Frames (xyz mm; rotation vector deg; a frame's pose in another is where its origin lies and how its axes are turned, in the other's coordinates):
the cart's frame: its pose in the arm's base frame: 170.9 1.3 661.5 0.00 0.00 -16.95
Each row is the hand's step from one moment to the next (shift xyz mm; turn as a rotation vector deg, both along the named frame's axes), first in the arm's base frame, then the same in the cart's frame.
Working: the arm's base frame: its pose in the cart's frame: -163.1 -51.1 -661.5 0.00 0.00 16.95

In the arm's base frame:
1: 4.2 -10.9 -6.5 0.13 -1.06 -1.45
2: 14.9 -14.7 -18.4 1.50 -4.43 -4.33
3: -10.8 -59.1 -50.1 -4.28 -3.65 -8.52
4: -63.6 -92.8 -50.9 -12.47 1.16 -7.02
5: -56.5 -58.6 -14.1 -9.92 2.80 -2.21
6: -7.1 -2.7 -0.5 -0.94 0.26 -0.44
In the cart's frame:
1: 7.2 -9.2 -6.5 0.43 -0.98 -1.45
2: 18.5 -9.7 -18.4 2.73 -3.80 -4.33
3: 6.9 -59.7 -50.1 -3.03 -4.74 -8.52
4: -33.8 -107.3 -50.9 -12.27 -2.53 -7.02
5: -37.0 -72.5 -14.1 -10.31 -0.21 -2.21
6: -6.0 -4.7 -0.5 -0.97 -0.03 -0.44

